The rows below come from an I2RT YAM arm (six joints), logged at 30 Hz.
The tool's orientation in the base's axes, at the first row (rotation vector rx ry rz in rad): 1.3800 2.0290 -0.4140
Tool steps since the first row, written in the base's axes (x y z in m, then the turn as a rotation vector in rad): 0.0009 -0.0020 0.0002 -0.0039 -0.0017 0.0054; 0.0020 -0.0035 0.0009 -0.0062 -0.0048 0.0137; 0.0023 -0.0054 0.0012 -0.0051 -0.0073 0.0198; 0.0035 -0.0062 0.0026 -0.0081 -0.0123 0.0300; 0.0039 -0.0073 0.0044 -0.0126 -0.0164 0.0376; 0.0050 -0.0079 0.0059 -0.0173 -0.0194 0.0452; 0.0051 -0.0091 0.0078 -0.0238 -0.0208 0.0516; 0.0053 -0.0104 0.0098 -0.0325 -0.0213 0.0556; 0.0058 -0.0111 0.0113 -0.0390 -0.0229 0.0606; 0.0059 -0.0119 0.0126 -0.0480 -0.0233 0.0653; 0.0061 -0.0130 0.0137 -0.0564 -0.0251 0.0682
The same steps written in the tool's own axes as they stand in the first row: -0.0018 0.0000 0.0013 -0.0038 -0.0037 -0.0043; -0.0036 0.0005 0.0020 -0.0110 -0.0063 -0.0095; -0.0052 0.0001 0.0030 -0.0170 -0.0057 -0.0122; -0.0070 0.0010 0.0028 -0.0266 -0.0095 -0.0179; -0.0090 0.0011 0.0022 -0.0334 -0.0145 -0.0226; -0.0107 0.0020 0.0018 -0.0395 -0.0193 -0.0281; -0.0129 0.0018 0.0012 -0.0431 -0.0252 -0.0342; -0.0151 0.0016 0.0005 -0.0440 -0.0329 -0.0398; -0.0168 0.0019 -0.0001 -0.0469 -0.0390 -0.0447; -0.0182 0.0018 -0.0005 -0.0481 -0.0470 -0.0509; -0.0198 0.0017 -0.0006 -0.0492 -0.0551 -0.0548
